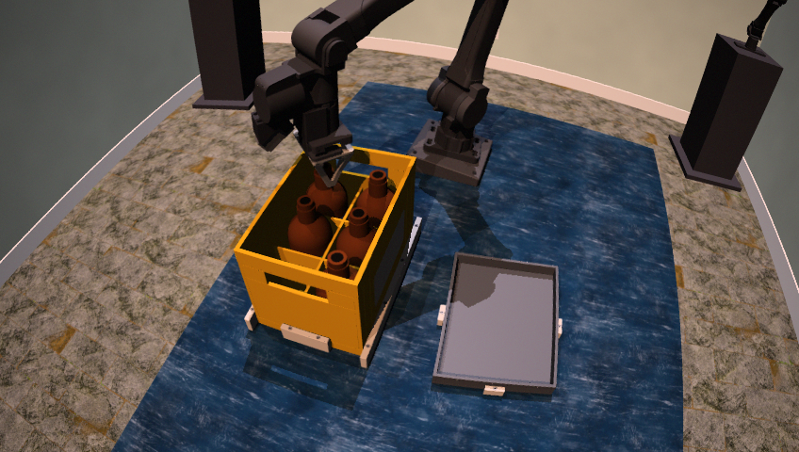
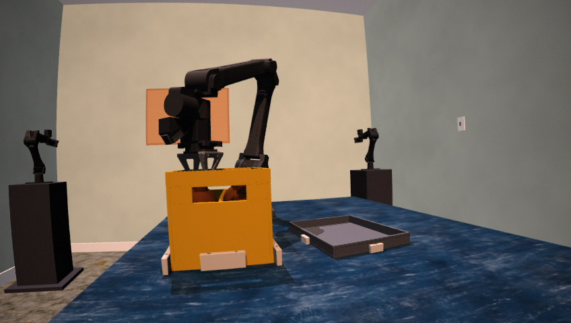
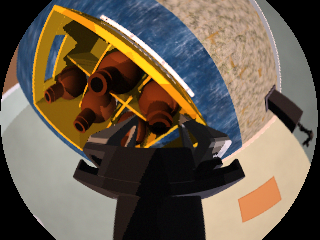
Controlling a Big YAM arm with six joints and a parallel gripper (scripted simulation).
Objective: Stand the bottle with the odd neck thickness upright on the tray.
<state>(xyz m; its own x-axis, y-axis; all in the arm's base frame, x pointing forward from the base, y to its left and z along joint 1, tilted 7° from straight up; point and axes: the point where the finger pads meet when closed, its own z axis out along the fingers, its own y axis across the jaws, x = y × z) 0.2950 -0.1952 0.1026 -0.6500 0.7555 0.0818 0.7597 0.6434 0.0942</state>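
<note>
My gripper is now 90 mm short of the orange crate, 40 mm to the right of it and 70 mm above it. Also, from my hand: dark grey tray: 130 mm ahead, 320 mm to the left, 140 mm below.
</note>
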